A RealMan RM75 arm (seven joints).
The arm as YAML. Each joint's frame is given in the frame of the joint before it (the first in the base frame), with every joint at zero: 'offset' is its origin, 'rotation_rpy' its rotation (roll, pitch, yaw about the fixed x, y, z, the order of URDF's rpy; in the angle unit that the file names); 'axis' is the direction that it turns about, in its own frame. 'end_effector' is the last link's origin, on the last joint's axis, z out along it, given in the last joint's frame.
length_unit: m
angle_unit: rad
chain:
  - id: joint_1
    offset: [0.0, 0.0, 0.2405]
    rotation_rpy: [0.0, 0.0, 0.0]
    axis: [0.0, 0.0, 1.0]
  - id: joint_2
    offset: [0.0, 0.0, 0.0]
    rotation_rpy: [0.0, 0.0, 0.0]
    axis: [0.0, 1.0, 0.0]
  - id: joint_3
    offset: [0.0, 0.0, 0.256]
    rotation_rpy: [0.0, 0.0, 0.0]
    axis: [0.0, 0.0, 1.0]
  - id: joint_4
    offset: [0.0, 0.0, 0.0]
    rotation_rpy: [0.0, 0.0, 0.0]
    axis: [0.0, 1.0, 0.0]
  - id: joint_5
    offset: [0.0, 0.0, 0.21]
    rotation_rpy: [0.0, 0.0, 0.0]
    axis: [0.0, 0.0, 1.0]
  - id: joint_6
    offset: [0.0, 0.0, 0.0]
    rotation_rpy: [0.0, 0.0, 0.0]
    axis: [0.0, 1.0, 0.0]
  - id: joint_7
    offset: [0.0, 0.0, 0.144]
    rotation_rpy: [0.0, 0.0, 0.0]
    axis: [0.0, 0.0, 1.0]
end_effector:
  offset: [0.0, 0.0, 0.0]
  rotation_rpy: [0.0, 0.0, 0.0]
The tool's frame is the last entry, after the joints.
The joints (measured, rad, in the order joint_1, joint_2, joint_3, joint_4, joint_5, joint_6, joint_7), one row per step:
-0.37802, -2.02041, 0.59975, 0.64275, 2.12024, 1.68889, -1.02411
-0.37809, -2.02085, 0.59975, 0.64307, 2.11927, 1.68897, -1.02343
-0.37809, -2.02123, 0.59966, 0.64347, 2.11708, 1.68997, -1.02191
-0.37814, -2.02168, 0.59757, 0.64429, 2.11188, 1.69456, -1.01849
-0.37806, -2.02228, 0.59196, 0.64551, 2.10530, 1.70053, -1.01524
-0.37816, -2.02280, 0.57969, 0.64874, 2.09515, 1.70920, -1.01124
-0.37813, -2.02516, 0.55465, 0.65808, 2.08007, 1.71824, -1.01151
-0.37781, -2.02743, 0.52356, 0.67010, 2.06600, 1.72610, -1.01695
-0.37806, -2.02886, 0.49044, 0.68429, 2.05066, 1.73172, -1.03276
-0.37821, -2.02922, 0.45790, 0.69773, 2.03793, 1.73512, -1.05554
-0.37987, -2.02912, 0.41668, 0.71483, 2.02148, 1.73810, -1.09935
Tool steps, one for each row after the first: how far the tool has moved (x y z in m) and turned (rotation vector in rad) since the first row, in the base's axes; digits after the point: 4 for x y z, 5 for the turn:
0.0002, 0.0001, -0.0001, 0.00091, -0.00066, -0.00097
0.0006, 0.0002, 0.0000, 0.00257, -0.00235, -0.00316
0.0015, 0.0004, 0.0006, 0.00678, -0.00811, -0.00840
0.0026, 0.0007, 0.0017, 0.01427, -0.01667, -0.01285
0.0040, 0.0015, 0.0042, 0.02981, -0.02962, -0.01804
0.0056, 0.0036, 0.0091, 0.06076, -0.04873, -0.01787
0.0066, 0.0059, 0.0153, 0.09643, -0.06780, -0.01125
0.0072, 0.0087, 0.0227, 0.13369, -0.08828, 0.00407
0.0070, 0.0111, 0.0302, 0.16712, -0.10799, 0.02655
0.0068, 0.0143, 0.0402, 0.20477, -0.13887, 0.06579

